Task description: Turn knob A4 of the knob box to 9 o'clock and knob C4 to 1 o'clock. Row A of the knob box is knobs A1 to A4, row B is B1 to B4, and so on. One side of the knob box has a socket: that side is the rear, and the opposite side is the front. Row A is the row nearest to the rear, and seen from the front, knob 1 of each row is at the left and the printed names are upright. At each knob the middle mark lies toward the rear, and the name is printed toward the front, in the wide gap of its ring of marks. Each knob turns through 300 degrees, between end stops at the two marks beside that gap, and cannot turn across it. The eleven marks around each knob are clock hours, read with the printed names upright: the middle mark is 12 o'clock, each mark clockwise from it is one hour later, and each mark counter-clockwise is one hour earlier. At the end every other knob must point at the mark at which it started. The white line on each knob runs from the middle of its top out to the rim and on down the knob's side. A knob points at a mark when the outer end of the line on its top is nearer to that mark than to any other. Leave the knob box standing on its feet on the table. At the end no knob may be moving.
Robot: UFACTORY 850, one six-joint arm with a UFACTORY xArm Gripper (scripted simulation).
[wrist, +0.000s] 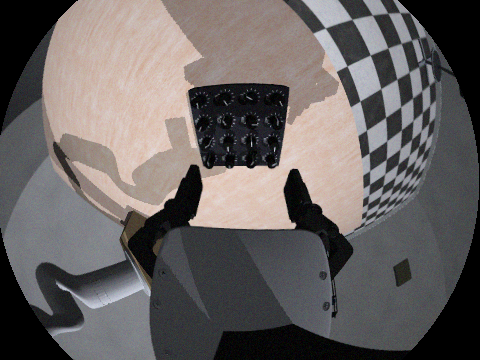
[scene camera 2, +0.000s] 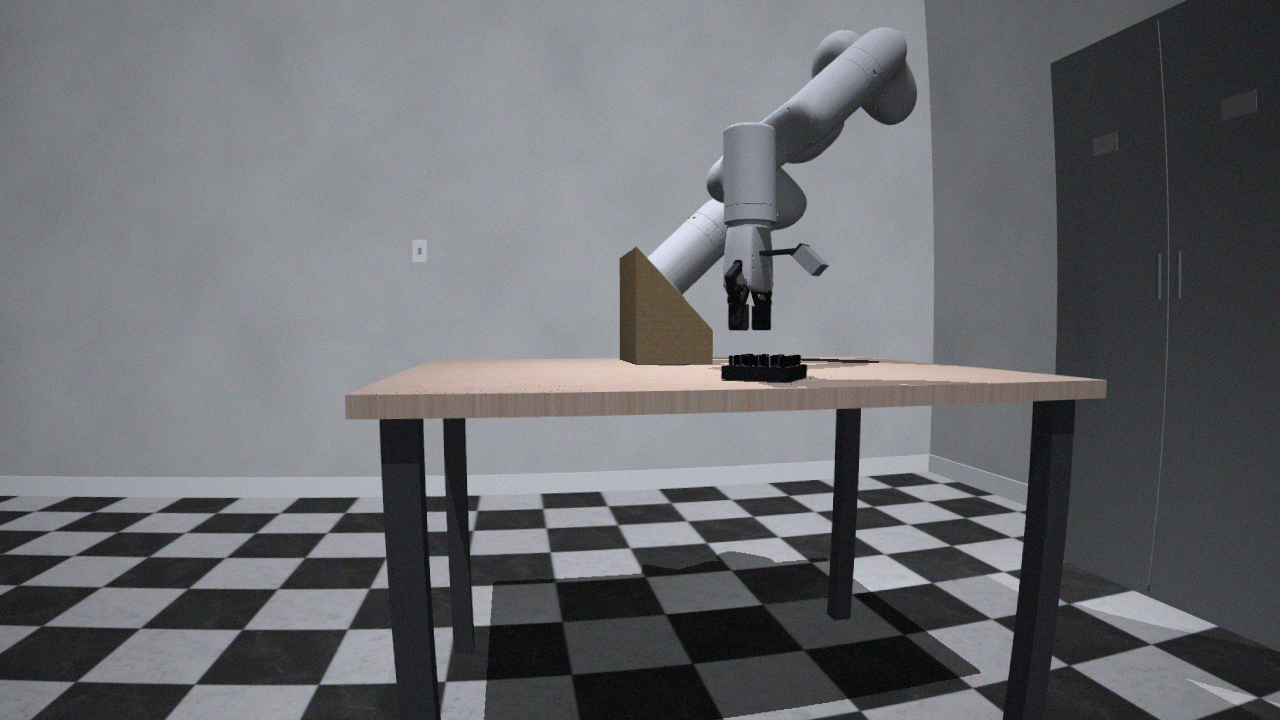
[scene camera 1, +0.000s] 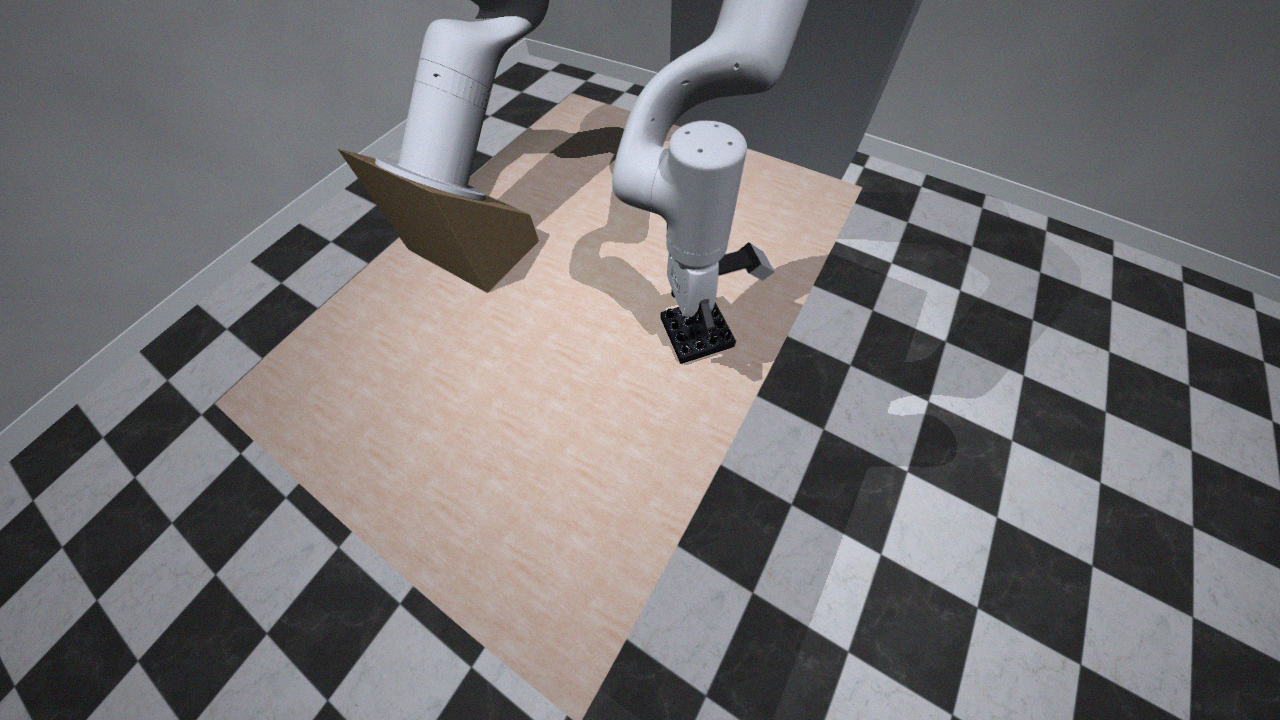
Labels:
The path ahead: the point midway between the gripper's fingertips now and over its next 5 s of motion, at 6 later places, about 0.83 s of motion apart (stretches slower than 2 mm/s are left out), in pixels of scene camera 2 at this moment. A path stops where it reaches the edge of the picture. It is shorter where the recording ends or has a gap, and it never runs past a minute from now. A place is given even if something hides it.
My gripper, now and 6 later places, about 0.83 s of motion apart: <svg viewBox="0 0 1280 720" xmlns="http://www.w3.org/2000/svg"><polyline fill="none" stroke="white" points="750,330 735,330 719,330 723,326 728,322 733,320 733,328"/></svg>

